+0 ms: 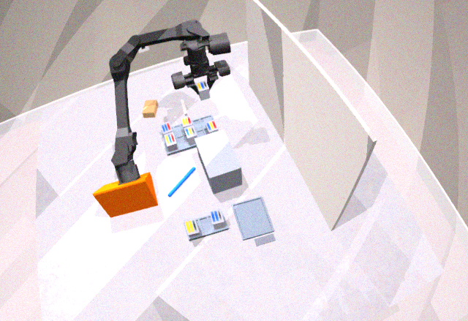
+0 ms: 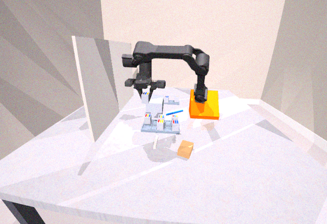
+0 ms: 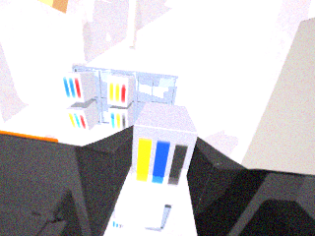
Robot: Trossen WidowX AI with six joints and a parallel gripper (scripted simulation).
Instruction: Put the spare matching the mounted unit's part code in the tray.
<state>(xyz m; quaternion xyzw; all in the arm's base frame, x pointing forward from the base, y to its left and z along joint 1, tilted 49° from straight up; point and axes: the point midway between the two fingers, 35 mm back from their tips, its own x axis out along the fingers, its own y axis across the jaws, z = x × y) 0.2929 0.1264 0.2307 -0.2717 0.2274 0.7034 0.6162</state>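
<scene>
My gripper tip is 60 mm short of the flat tray, 410 mm to the left of it and 160 mm above it. Round my gripper tip: tan block 210 mm behind, 140 mm to the left, 150 mm below; white stick 80 mm behind, 110 mm to the left, 160 mm below; grey mounted unit 200 mm to the right, 110 mm below.
</scene>
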